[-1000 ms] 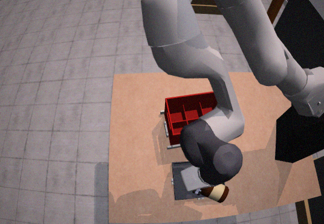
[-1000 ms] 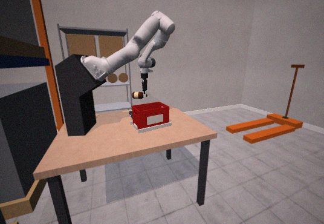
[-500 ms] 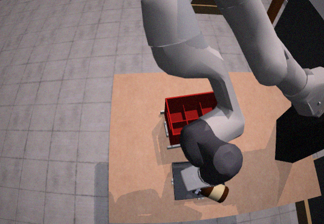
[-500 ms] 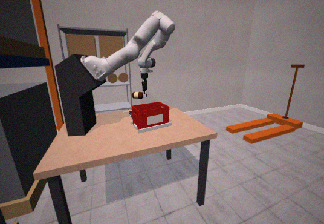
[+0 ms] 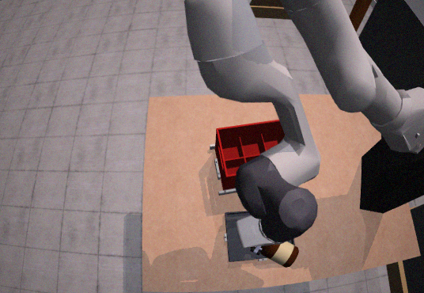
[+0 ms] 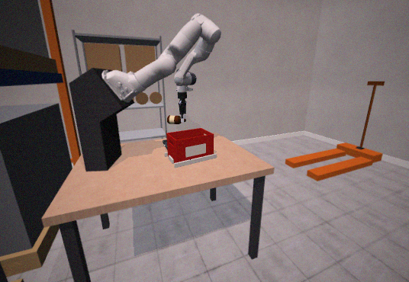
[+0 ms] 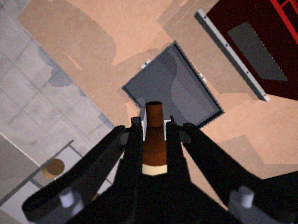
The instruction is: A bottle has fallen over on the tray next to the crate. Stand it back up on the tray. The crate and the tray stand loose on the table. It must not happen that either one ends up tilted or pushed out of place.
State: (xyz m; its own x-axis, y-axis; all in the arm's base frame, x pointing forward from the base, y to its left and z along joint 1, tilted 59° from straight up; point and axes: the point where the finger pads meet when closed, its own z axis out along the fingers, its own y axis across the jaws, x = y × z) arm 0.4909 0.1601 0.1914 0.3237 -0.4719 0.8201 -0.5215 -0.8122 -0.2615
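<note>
My gripper is now 5 cm to the right of the bottle, 3 cm past it and 2 cm above it. From my hand the other things lie so: crate: 28 cm to the right, 17 cm behind, 13 cm below; grey tray: 21 cm below, 6 cm behind, 2 cm to the right.
</note>
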